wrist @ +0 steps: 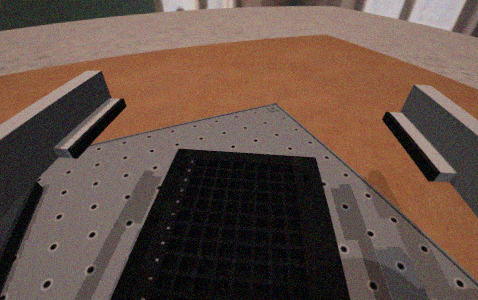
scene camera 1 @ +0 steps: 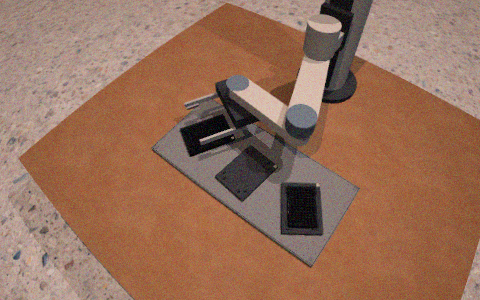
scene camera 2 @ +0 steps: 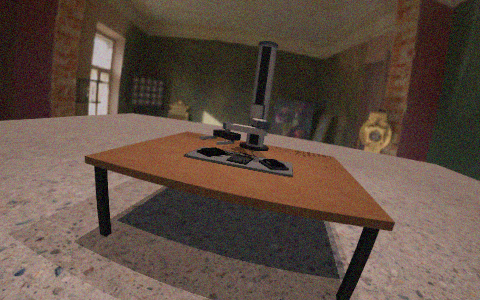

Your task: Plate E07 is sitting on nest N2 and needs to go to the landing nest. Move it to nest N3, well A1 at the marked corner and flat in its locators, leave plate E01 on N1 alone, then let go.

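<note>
My gripper (scene camera 1: 197, 123) (scene camera 2: 212, 140) (wrist: 252, 92) is open and empty, above the left end of the grey board, its fingers spread wider than the black plate (scene camera 1: 195, 142) (scene camera 2: 212, 151) (wrist: 240, 215) below. That plate lies flat on the left nest. A second black plate (scene camera 1: 302, 206) (scene camera 2: 274, 164) sits in the dark frame of the right nest. The middle nest (scene camera 1: 245, 175) (scene camera 2: 239, 159) is bare, with a pale mark at one corner. No labels are readable, so I cannot tell E07 from E01 by marking. Well A1 cannot be made out.
The grey board (scene camera 1: 330, 192) (wrist: 75, 220) carries the three nests and has rows of small holes. It lies on the orange-brown table (scene camera 1: 125, 215) (scene camera 2: 165, 160) (wrist: 210, 75). The arm's column (scene camera 2: 265, 80) stands behind the board, and the arm reaches over the board's rear edge.
</note>
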